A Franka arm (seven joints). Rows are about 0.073 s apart.
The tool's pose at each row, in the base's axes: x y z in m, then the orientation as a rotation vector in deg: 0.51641, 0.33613, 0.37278, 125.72, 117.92, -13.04; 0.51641, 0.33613, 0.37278, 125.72, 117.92, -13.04; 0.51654, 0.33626, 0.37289, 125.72, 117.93, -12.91; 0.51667, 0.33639, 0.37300, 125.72, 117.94, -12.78; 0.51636, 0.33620, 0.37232, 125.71, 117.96, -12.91; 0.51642, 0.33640, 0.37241, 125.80, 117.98, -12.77; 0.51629, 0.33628, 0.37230, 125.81, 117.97, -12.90; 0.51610, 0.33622, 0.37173, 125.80, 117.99, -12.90; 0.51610, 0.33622, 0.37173, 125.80, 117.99, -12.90; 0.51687, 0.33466, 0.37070, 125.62, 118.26, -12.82; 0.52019, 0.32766, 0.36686, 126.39, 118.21, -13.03; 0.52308, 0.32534, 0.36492, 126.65, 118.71, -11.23; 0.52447, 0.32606, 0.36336, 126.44, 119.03, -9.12; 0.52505, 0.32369, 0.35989, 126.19, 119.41, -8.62
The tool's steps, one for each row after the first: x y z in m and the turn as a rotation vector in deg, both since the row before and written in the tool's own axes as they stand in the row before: 0.00000, 0.00000, 0.00000, 0.00, 0.00, 0.00; 0.00011, 0.00012, -0.00014, -0.06, 0.06, 0.00; 0.00011, 0.00012, -0.00014, -0.06, 0.06, 0.00; -0.00007, -0.00029, 0.00071, 0.07, -0.05, -0.02; 0.00018, 0.00005, -0.00013, -0.01, 0.12, 0.03; -0.00010, -0.00012, 0.00013, 0.07, -0.06, 0.00; 0.00004, -0.00018, 0.00058, 0.00, 0.00, -0.01; 0.00000, 0.00000, 0.00000, 0.00, 0.00, 0.00; -0.00128, 0.00088, 0.00129, -0.02, 0.07, -0.21; -0.00594, 0.00379, 0.00502, 0.51, 0.29, 0.32; -0.00173, 0.00308, 0.00224, -0.54, 1.16, -0.09; 0.00105, 0.00136, 0.00139, -1.01, 0.97, -0.17; -0.00179, 0.00070, 0.00378, -0.21, 0.28, -0.28
